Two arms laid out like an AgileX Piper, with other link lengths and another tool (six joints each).
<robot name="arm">
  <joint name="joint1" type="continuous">
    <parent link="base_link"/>
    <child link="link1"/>
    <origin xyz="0 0 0.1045" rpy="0 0 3.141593"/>
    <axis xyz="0 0 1"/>
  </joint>
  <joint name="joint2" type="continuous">
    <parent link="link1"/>
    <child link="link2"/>
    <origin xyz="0 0 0" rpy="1.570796 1.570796 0"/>
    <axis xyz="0 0 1"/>
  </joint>
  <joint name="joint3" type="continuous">
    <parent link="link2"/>
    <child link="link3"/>
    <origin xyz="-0.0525 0.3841 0" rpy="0 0 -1.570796"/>
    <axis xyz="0 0 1"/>
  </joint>
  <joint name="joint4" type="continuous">
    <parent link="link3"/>
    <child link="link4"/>
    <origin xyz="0.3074 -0.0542 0" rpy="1.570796 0 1.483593"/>
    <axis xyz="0 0 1"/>
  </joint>
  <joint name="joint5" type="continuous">
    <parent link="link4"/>
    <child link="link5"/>
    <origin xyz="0 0 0" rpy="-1.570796 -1.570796 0"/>
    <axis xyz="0 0 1"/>
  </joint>
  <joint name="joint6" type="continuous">
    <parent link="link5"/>
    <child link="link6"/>
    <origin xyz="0.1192 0 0" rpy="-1.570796 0 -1.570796"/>
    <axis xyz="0 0 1"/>
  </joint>
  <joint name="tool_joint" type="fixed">
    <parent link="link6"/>
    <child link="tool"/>
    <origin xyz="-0.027 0.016 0.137" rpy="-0.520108 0 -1.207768"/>
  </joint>
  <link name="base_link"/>
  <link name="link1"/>
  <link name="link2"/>
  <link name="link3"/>
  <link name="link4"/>
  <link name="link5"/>
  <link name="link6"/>
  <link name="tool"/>
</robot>
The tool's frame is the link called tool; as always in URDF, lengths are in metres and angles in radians. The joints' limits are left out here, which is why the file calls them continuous.
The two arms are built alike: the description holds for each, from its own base.
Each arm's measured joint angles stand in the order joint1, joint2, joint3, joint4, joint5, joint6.
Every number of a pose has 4 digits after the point. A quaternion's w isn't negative.
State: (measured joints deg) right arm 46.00 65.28 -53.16 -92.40 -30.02 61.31; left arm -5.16 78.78 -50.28 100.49 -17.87 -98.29
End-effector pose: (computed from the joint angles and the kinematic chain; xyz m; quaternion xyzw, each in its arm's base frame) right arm 0.2239 0.3816 0.4144 0.0169 0.5571 0.8210 0.1238; left arm 0.4641 -0.1336 0.2593 0.6344 0.2602 0.4246 0.5913
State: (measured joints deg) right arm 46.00 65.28 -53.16 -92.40 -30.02 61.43; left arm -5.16 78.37 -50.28 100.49 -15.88 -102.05
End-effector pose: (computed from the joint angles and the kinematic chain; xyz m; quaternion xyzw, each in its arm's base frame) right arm 0.2238 0.3816 0.4143 0.0178 0.5571 0.8211 0.1234; left arm 0.4671 -0.1274 0.2640 0.6157 0.2905 0.4335 0.5904
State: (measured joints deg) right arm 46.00 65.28 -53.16 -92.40 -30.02 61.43; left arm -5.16 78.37 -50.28 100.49 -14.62 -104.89
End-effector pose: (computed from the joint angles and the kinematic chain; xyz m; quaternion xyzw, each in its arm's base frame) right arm 0.2238 0.3816 0.4143 0.0178 0.5571 0.8211 0.1234; left arm 0.4697 -0.1236 0.2650 0.6022 0.3138 0.4368 0.5900
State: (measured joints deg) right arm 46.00 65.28 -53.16 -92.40 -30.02 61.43; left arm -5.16 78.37 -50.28 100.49 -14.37 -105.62
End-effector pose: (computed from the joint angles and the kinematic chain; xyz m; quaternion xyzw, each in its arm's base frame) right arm 0.2238 0.3816 0.4143 0.0178 0.5571 0.8211 0.1234; left arm 0.4702 -0.1230 0.2653 0.5987 0.3195 0.4372 0.5902
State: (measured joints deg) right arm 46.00 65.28 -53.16 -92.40 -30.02 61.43; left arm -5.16 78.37 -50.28 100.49 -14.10 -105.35
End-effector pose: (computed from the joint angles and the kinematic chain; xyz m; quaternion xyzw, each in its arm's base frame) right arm 0.2238 0.3816 0.4143 0.0178 0.5571 0.8211 0.1234; left arm 0.4707 -0.1218 0.2652 0.5995 0.3182 0.4395 0.5884
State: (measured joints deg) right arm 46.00 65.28 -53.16 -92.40 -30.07 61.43; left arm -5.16 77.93 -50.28 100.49 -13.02 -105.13
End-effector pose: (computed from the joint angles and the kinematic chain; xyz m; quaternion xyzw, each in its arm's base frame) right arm 0.2236 0.3817 0.4143 0.0176 0.5571 0.8211 0.1230; left arm 0.4716 -0.1172 0.2690 0.5969 0.3169 0.4494 0.5842
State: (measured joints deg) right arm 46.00 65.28 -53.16 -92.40 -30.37 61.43; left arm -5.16 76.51 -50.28 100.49 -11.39 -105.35
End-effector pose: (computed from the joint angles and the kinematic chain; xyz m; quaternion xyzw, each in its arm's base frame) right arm 0.2223 0.3821 0.4144 0.0164 0.5570 0.8215 0.1207; left arm 0.4705 -0.1103 0.2813 0.5870 0.3154 0.4669 0.5813
